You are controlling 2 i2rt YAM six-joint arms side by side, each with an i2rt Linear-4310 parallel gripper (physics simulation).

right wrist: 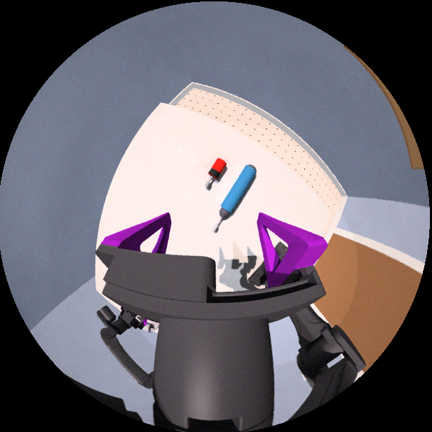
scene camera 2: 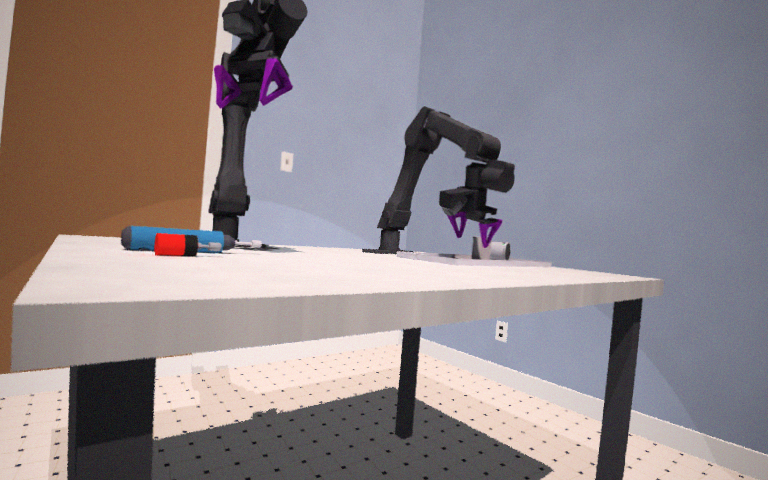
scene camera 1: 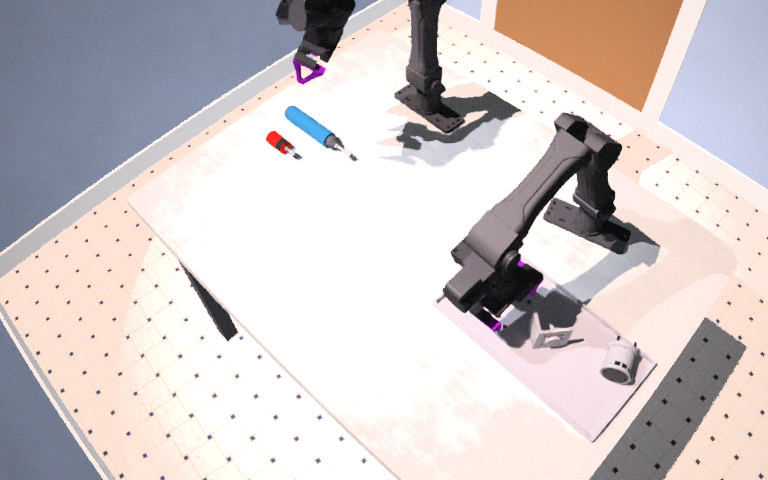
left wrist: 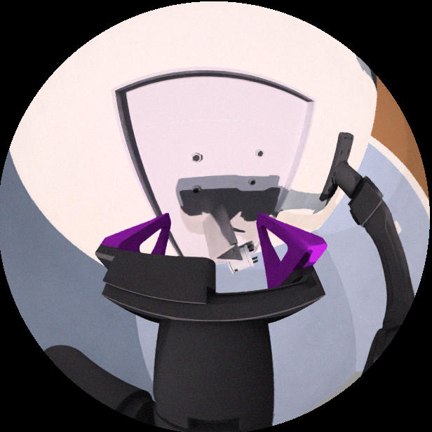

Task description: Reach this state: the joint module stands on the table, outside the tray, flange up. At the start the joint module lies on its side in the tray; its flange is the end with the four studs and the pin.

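Frame: origin at the left arm's base, x ahead, y left, z up, level; millimetres.
Where they show: left gripper, fingertip midpoint: [scene camera 2: 471, 242] [scene camera 1: 513, 312]; right gripper, fingertip midpoint: [scene camera 2: 239, 104] [scene camera 1: 307, 68]; left arm's base at its link origin: [scene camera 2: 388, 253] [scene camera 1: 586, 226]; right arm's base at its link origin: [scene camera 1: 428, 108].
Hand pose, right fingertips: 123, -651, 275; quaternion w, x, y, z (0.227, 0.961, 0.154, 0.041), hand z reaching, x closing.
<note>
Things, the pixels of their top centre, and the offset from my right fingertips, as dx, dy, dz. "spot": a spot on its surface instead.
- white joint module at its top centre: [scene camera 1: 624, 352] [scene camera 2: 497, 241] +172, +828, -208
- tray at its top centre: [scene camera 1: 545, 332] [scene camera 2: 477, 257] +180, +671, -259
- grey angled bracket at its top centre: [scene camera 1: 554, 321] [scene camera 2: 481, 237] +183, +678, -201
- blue tool at a spot on its surface: [scene camera 1: 308, 125] spot: -40, -61, -237
- red tool at its top centre: [scene camera 2: 190, 235] [scene camera 1: 282, 141] +33, -89, -241
The white joint module [scene camera 1: 620, 362] [scene camera 2: 500, 250] [left wrist: 240, 262] lies on its side in the tray [scene camera 1: 589, 407] [scene camera 2: 532, 263] [left wrist: 220, 110], near the tray's right end in scene camera 1. Its dark round end faces the front and its studs point toward the back. My left gripper [scene camera 1: 512, 308] [scene camera 2: 472, 241] [left wrist: 213, 217] is open and empty, pointing down above the tray, to the left of the module in scene camera 1. My right gripper [scene camera 1: 308, 73] [scene camera 2: 242, 105] [right wrist: 213, 217] is open and empty, high above the table's far left part in scene camera 1.
A grey angled bracket [scene camera 1: 550, 333] [scene camera 2: 480, 249] [left wrist: 217, 235] stands in the tray between left gripper and module. Several small hex nuts [left wrist: 196, 157] lie in the tray. A blue tool [scene camera 1: 308, 125] [scene camera 2: 192, 238] [right wrist: 238, 190] and a red tool [scene camera 1: 277, 142] [scene camera 2: 171, 244] [right wrist: 218, 167] lie on the table.
</note>
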